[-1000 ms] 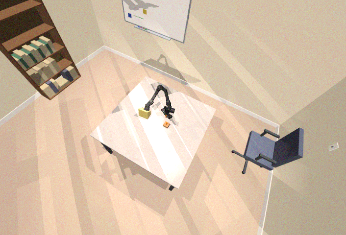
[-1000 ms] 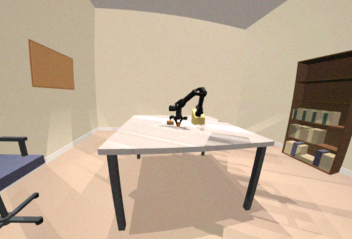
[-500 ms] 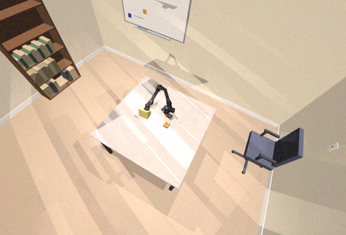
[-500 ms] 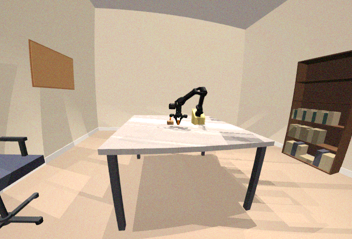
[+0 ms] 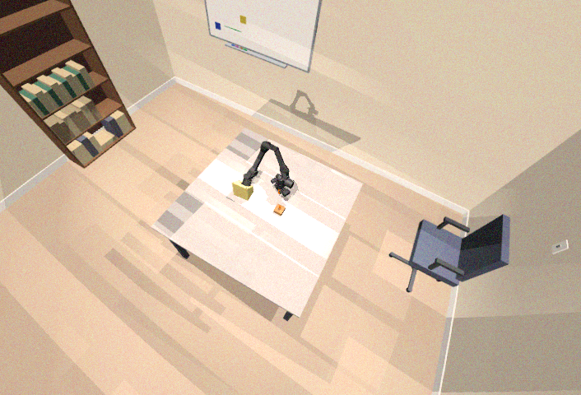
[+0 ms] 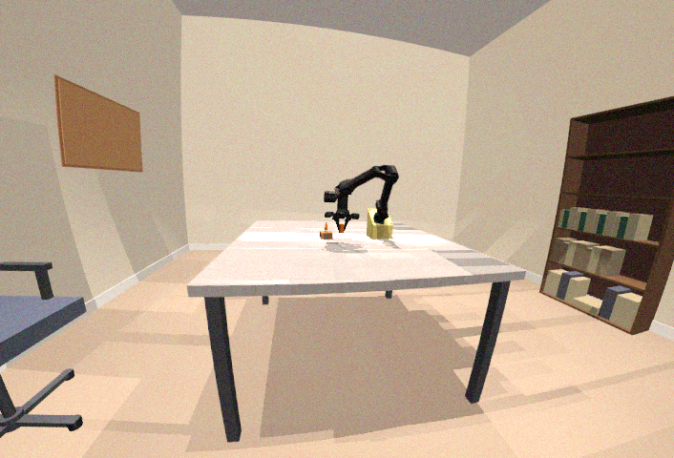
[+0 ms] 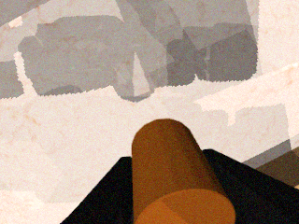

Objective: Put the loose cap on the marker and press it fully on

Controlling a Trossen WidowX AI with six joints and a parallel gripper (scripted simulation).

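My gripper tip is 11 cm to the left of the holder block, 9 cm short of it and 5 cm above it. Also, from my gripper tip: orange cap (1 cm above).
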